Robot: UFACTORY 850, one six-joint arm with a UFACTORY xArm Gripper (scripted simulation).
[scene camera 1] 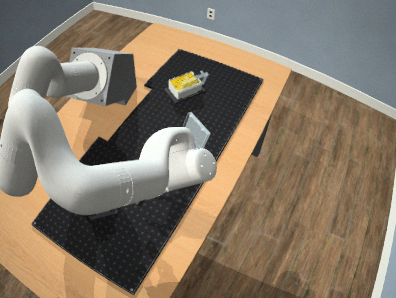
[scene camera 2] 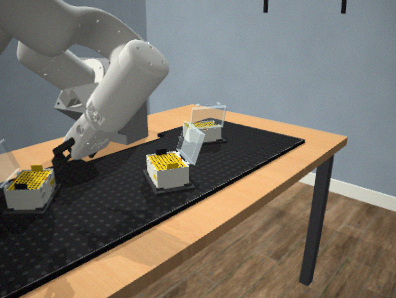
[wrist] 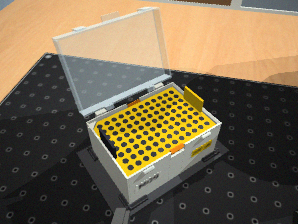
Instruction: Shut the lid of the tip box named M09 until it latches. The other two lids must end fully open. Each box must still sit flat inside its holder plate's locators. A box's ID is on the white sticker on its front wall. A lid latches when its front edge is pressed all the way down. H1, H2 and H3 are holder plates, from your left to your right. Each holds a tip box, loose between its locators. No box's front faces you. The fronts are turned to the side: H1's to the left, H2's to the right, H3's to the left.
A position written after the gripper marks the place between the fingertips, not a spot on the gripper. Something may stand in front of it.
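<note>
Gripper (scene camera 2: pixel 72 159). Tip box (scene camera 2: pixel 176 177), out of frame in the wrist view.
</note>
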